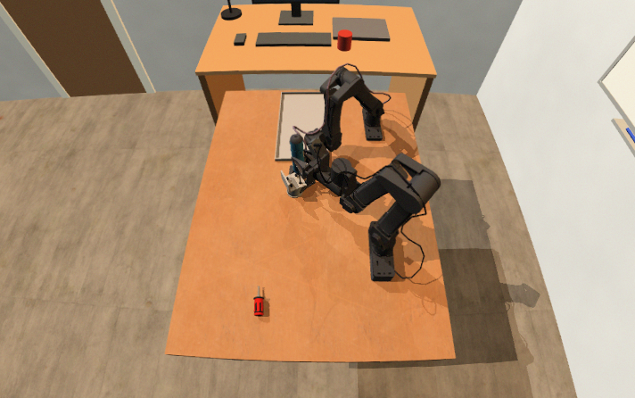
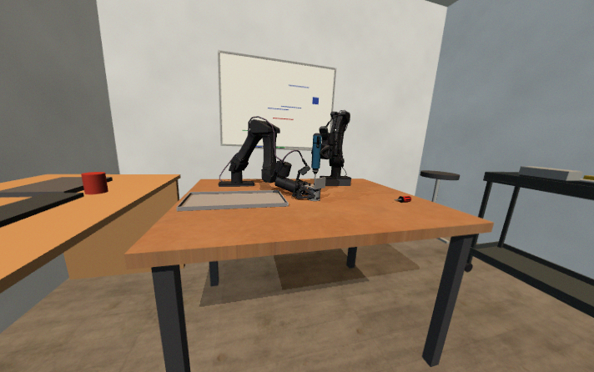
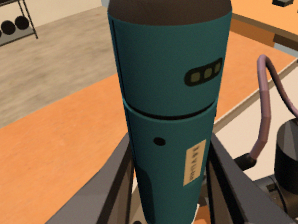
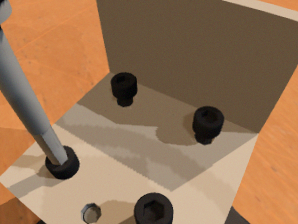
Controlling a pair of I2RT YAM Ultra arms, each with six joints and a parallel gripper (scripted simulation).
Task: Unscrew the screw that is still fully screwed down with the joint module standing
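My right gripper is now 50 mm below the l-shaped bracket. Also, from my right hand: small red screwdriver 430 mm to the left, 80 mm ahead, 10 mm below; grey bit 70 mm above, 20 mm behind, 10 mm to the left; grey tray 360 mm to the right, 20 mm below.
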